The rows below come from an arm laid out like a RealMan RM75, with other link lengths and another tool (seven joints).
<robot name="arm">
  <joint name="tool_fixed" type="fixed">
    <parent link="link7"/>
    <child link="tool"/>
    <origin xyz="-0.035 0.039 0.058" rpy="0.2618 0 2.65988"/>
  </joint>
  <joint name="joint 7" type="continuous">
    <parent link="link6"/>
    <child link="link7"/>
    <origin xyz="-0.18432 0 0" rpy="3.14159 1.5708 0"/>
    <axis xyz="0 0 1"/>
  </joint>
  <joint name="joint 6" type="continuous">
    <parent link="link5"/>
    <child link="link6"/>
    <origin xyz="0 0 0" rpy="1.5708 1.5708 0"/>
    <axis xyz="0 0 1"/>
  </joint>
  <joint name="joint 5" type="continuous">
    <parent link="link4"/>
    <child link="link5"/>
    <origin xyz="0.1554 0 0" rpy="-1.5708 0 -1.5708"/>
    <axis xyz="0 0 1"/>
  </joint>
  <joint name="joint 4" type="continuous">
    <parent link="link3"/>
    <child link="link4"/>
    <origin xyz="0 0 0" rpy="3.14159 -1.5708 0"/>
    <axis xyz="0 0 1"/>
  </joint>
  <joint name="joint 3" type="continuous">
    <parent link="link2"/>
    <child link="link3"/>
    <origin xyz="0.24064 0 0" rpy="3.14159 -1.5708 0"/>
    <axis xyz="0 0 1"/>
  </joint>
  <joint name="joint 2" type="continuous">
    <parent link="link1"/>
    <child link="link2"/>
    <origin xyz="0 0 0" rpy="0 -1.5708 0"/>
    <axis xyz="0 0 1"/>
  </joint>
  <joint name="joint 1" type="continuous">
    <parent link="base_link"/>
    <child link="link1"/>
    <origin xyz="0 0 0.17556" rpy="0 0 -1.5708"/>
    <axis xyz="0 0 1"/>
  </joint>
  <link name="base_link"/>
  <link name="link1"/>
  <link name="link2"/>
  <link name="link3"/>
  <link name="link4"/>
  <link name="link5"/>
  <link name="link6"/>
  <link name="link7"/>
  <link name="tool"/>
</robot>
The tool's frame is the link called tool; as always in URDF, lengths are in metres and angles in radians. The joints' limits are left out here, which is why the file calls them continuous.
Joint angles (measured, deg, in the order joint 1, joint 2, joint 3, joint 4, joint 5, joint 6, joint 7), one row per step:
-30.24 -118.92 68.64 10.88 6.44 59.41 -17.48
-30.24 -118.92 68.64 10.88 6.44 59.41 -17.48
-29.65 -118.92 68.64 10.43 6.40 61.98 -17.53
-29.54 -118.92 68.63 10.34 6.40 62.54 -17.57
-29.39 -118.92 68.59 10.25 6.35 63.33 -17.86
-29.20 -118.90 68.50 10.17 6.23 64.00 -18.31
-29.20 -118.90 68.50 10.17 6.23 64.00 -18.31
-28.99 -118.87 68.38 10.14 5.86 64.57 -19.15
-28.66 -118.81 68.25 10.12 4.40 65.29 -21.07
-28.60 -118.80 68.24 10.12 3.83 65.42 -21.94
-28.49 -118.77 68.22 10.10 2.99 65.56 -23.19
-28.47 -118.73 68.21 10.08 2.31 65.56 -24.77
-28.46 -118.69 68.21 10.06 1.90 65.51 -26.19
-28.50 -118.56 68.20 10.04 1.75 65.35 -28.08
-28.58 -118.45 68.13 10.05 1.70 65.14 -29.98
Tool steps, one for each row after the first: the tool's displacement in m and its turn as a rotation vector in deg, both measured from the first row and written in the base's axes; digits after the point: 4 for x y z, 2 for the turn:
0.0000 0.0000 0.0000 0.00 0.00 0.00
0.0024 -0.0060 0.0041 1.10 -0.11 -1.23
0.0031 -0.0073 0.0051 1.34 -0.16 -1.52
0.0041 -0.0091 0.0071 1.73 -0.50 -1.95
0.0041 -0.0108 0.0096 2.15 -1.03 -2.21
0.0041 -0.0108 0.0096 2.15 -1.03 -2.21
0.0031 -0.0124 0.0135 2.70 -2.08 -2.32
-0.0007 -0.0146 0.0229 4.04 -4.76 -2.10
-0.0021 -0.0151 0.0261 4.44 -5.92 -2.00
-0.0047 -0.0159 0.0308 5.02 -7.59 -1.79
-0.0070 -0.0161 0.0349 5.38 -9.48 -1.66
-0.0087 -0.0163 0.0377 5.53 -11.08 -1.59
-0.0102 -0.0160 0.0404 5.43 -12.93 -1.64
-0.0114 -0.0155 0.0428 5.29 -14.78 -1.72

